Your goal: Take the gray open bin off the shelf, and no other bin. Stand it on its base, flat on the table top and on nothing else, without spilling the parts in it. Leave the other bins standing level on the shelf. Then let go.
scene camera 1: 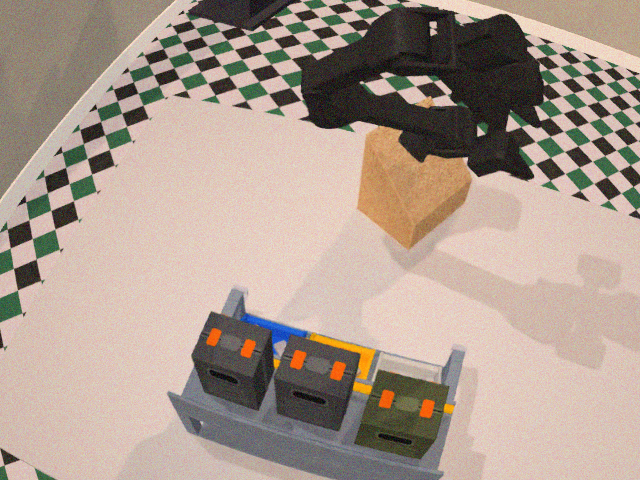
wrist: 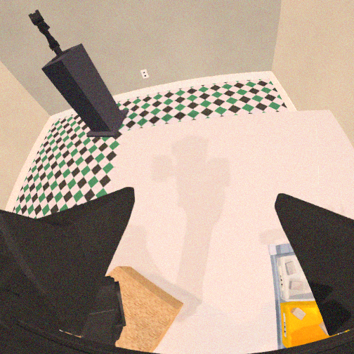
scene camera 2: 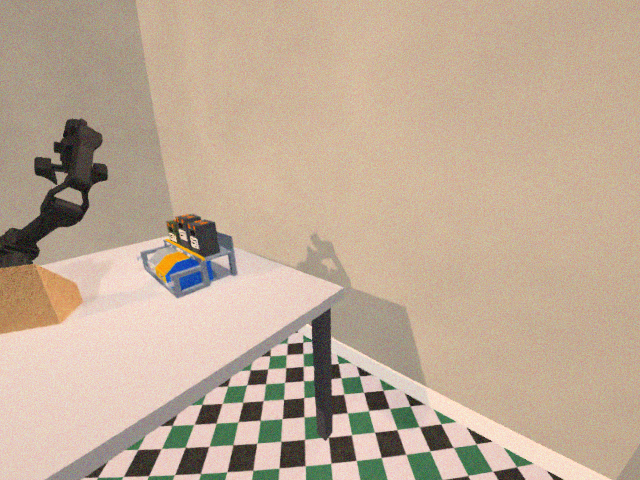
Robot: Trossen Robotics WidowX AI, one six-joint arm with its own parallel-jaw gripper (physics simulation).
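Where they show: gripper, fingertip midpoint: (scene camera 1: 535, 151); arm's base, origin of the base link: (scene camera 1: 416, 139) (scene camera 2: 11, 275).
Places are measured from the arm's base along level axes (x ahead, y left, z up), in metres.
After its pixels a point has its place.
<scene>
The gray open bin (scene camera 1: 408, 364) @[z -0.117, x 0.351, y 0.166 m] (scene camera 2: 157, 256) @[z -0.103, x 0.372, y 0.222 m] (wrist: 287, 294) is at one end of the bin row on the low shelf (scene camera 1: 310, 445) @[z -0.004, x 0.581, y 0.119 m] (scene camera 2: 233, 263) @[z -0.103, x 0.615, y -0.080 m] (wrist: 274, 280). It holds pale parts. The yellow bin (scene camera 1: 345, 351) (scene camera 2: 169, 263) (wrist: 300, 324) is beside it, and the blue bin (scene camera 1: 279, 329) (scene camera 2: 185, 270) is at the other end. My gripper (scene camera 1: 534, 150) @[z 0.227, x 0.166, y 0.216 m] (scene camera 2: 70, 169) (wrist: 206, 197) is open and empty, high above the table and well away from the shelf. In the wrist view its right finger covers part of the shelf and bins.
Two black boxes (scene camera 1: 232, 361) @[z 0.066, x 0.553, y -0.009 m] (scene camera 1: 316, 382) @[z 0.076, x 0.528, y 0.094 m] and a green box (scene camera 1: 403, 413) @[z 0.041, x 0.499, y 0.203 m] stand on the shelf's upper deck, beside and partly over the bins. The wooden block (scene camera 1: 413, 196) @[z -0.055, x 0.083, y 0.038 m] (scene camera 2: 31, 299) @[z -0.065, x 0.038, y -0.055 m] (wrist: 145, 310) under my arm stands on the table (scene camera 1: 170, 206) @[z -0.157, x 0.265, y -0.382 m] (scene camera 2: 155, 361) @[z -0.157, x 0.312, y -0.413 m] (wrist: 240, 165).
</scene>
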